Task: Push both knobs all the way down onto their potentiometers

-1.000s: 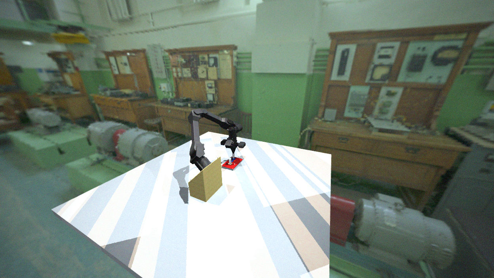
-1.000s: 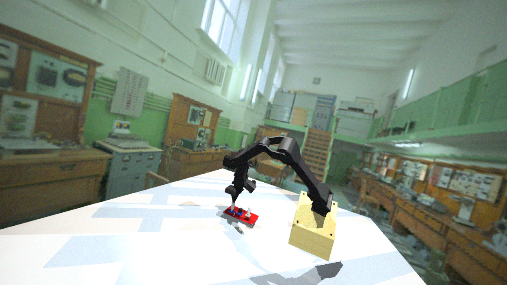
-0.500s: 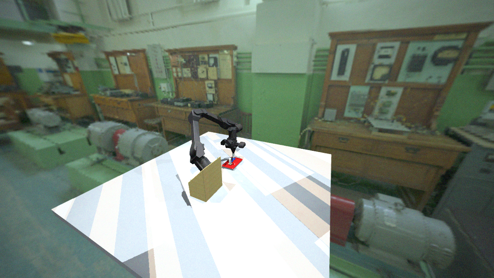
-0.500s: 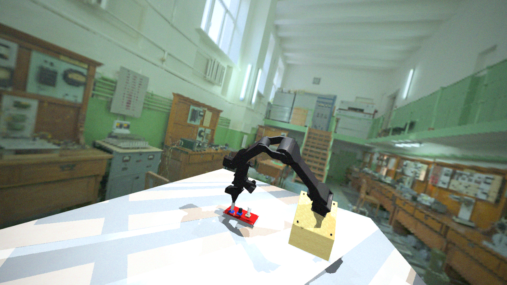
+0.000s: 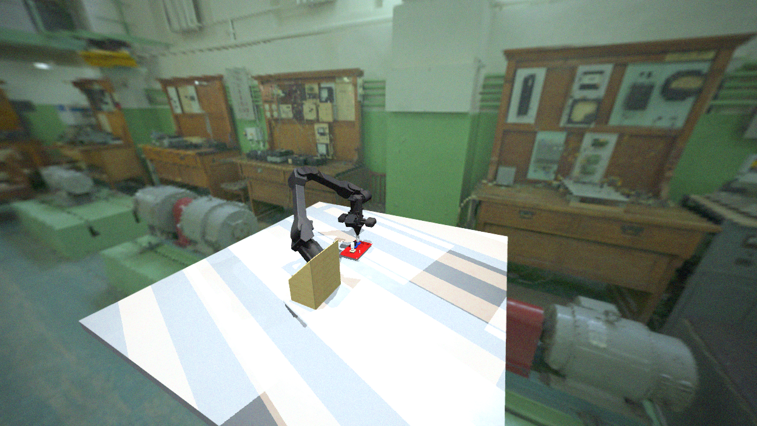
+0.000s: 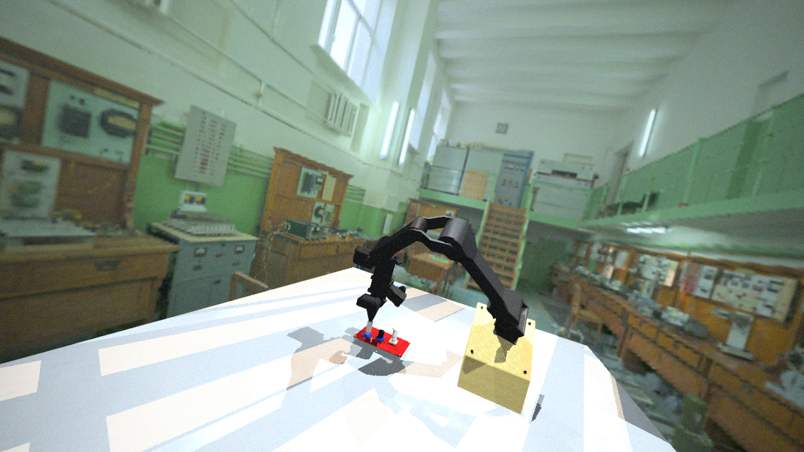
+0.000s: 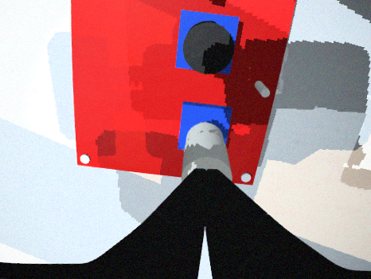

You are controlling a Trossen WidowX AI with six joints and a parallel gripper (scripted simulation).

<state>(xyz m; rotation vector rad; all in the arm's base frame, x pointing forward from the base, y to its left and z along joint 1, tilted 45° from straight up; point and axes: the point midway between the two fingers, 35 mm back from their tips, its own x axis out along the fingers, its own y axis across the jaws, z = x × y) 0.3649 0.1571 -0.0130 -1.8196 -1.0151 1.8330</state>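
The beige component lies 80 mm behind my gripper tip, 30 mm to the right of it and 30 mm below it.
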